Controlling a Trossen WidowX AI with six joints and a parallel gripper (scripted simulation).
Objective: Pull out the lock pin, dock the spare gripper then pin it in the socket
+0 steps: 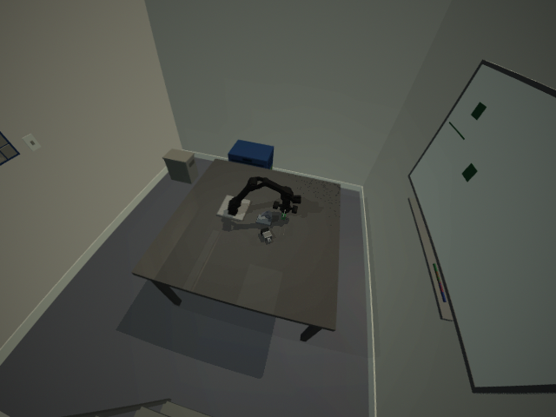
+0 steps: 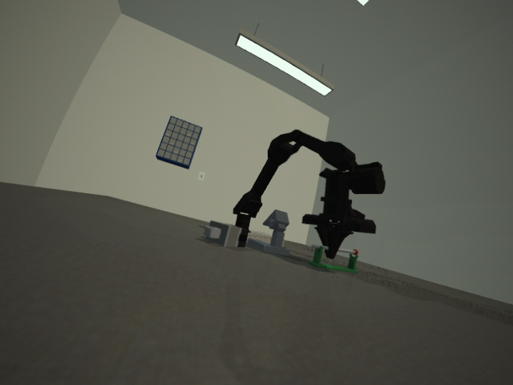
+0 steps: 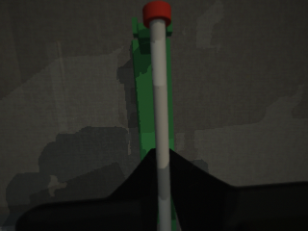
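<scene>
The green cradle is 20 mm to the left of my gripper tip. From my gripper tip the other things lie so: grey mount (120 mm behind, 100 mm to the right, 30 mm above); then spare gripper (250 mm to the right, 70 mm behind).
</scene>
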